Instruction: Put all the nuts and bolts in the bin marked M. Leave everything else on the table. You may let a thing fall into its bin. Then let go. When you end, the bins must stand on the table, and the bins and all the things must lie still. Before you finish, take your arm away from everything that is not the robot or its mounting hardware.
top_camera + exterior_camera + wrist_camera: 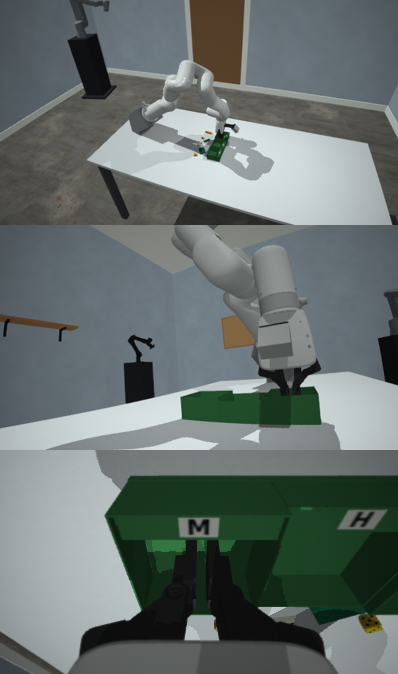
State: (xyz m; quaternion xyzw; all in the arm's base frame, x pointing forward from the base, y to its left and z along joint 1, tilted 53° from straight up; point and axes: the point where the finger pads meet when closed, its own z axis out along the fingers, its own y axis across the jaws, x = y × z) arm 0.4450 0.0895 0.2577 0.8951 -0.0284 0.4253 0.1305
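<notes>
Right now the brass nut is 130 mm behind my hand and 30 mm below it. The rest, counted from my hand: green battery (100 mm behind, 20 mm to the right, 30 mm below); orange battery (100 mm behind, 70 mm to the left, 30 mm below); green bin row (10 mm behind, 80 mm to the right, 10 mm below).
</notes>
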